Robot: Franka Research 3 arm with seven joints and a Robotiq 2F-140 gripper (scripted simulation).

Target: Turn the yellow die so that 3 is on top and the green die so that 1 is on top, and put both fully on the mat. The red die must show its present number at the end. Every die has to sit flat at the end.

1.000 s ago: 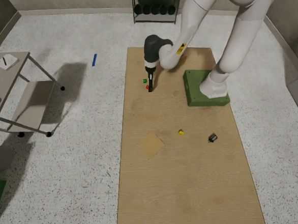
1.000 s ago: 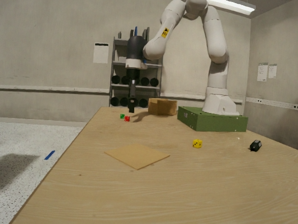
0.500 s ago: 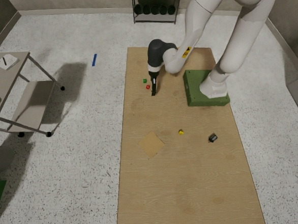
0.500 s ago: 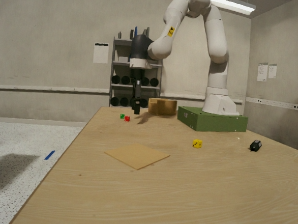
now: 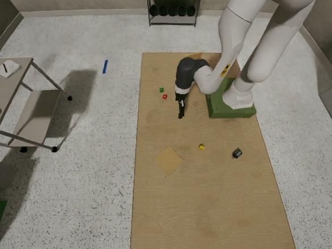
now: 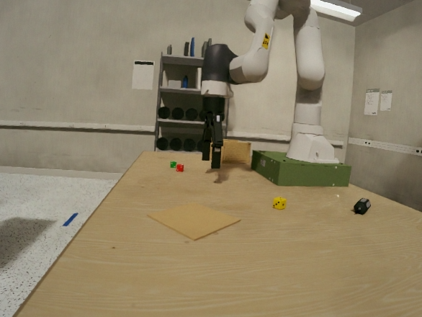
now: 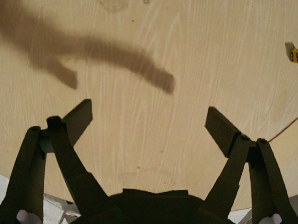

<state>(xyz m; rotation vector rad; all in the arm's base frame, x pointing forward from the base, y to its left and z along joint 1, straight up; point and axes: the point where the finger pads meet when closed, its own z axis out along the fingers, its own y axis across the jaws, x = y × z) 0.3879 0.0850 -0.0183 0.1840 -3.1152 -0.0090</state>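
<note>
The yellow die lies 150 mm behind my hand, 270 mm to the left of it and 50 mm below it. From my hand the other things lie so: tan mat (70 mm ahead, 350 mm to the left, 60 mm below); then red die (100 mm ahead, 130 mm to the right, 50 mm below); then green die (130 mm ahead, 200 mm to the right, 50 mm below).
</note>
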